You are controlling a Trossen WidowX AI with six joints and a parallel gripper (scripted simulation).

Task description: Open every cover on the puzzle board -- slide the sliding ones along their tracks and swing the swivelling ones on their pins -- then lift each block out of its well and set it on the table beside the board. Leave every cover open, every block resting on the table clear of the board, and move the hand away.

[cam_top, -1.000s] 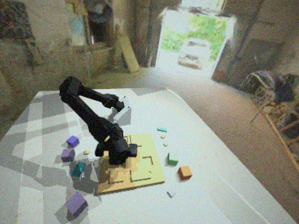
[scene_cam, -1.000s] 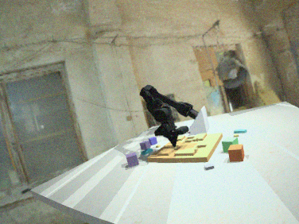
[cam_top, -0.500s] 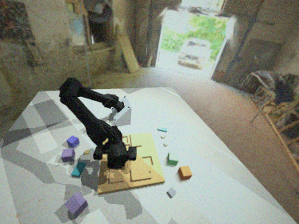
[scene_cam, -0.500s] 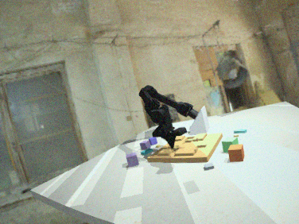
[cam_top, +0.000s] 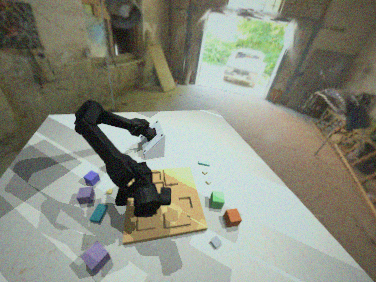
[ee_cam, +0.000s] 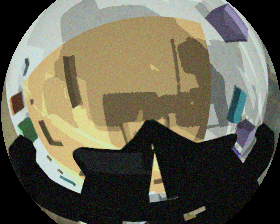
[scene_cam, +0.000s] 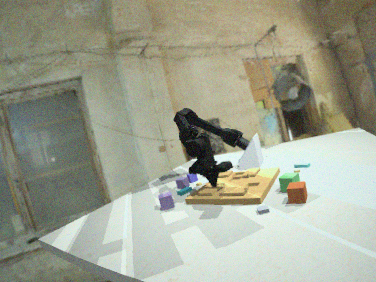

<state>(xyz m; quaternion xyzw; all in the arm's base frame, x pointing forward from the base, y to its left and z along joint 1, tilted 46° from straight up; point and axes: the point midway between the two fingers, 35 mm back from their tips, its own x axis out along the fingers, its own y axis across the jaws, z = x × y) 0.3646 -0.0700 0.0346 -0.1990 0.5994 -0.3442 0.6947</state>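
My gripper tip is now 4 cm past the tan puzzle board and 6 cm to the right of it. Also, from my gripper tip: teal block: 3 cm behind, 17 cm to the right, 1 cm below; then small grey piece: 18 cm ahead, 22 cm to the left, 1 cm below; then blue-violet block: 19 cm behind, 21 cm to the right.
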